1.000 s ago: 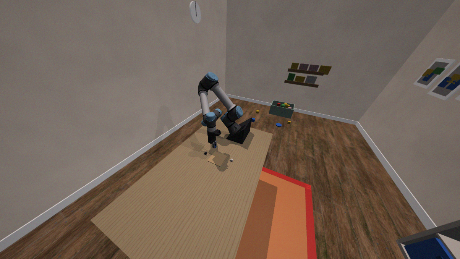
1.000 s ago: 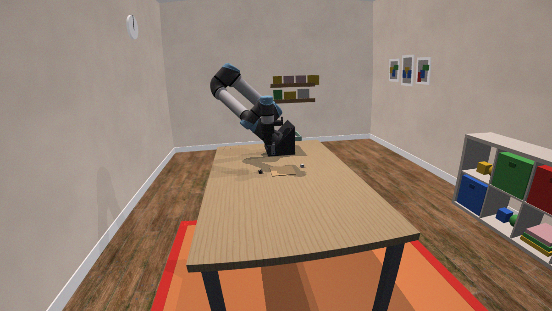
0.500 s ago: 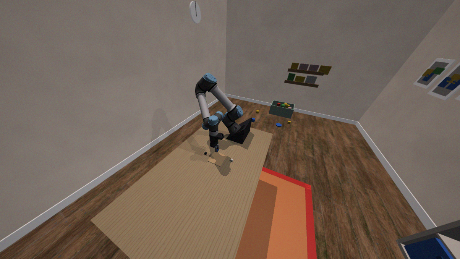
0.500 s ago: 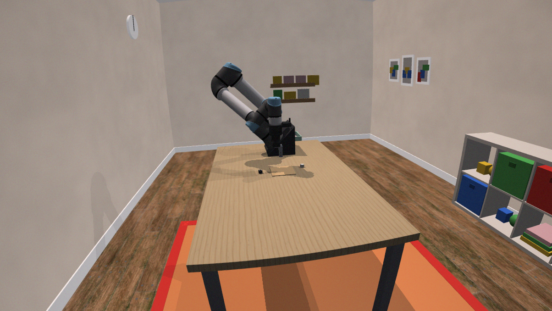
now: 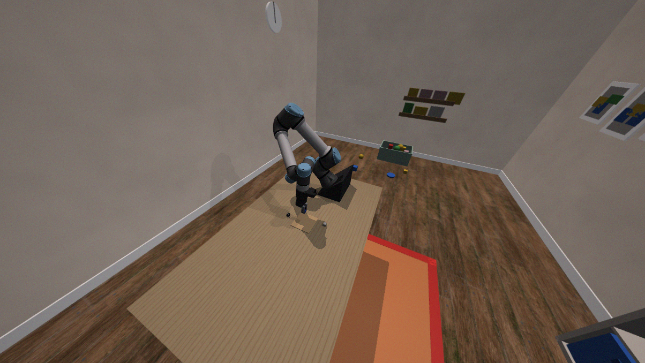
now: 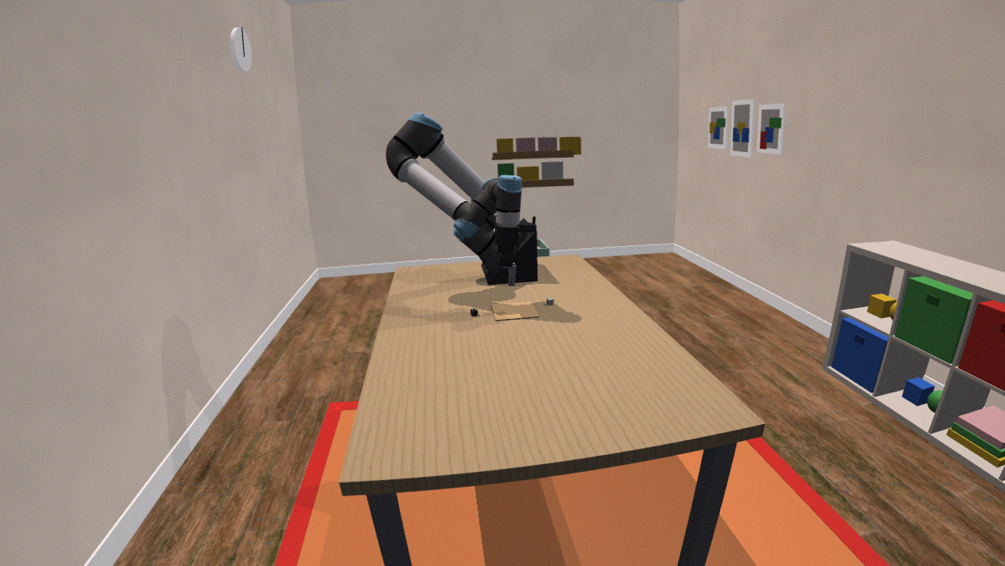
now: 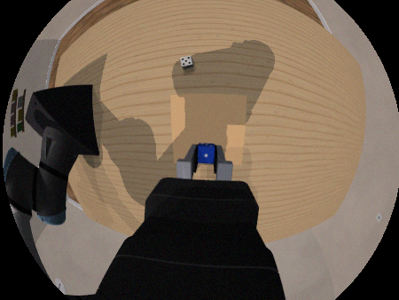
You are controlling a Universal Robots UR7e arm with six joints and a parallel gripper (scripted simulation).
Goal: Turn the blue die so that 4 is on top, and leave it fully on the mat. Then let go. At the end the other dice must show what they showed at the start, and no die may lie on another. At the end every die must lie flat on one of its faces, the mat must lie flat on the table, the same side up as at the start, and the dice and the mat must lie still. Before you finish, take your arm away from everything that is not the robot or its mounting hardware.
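Right now my hand is 1 cm above the blue die. Round my hand: tan mat 1 cm to the left, 11 cm below; then white die 3 cm behind, 14 cm to the left, 10 cm below; then black die 13 cm to the right, 10 cm below.
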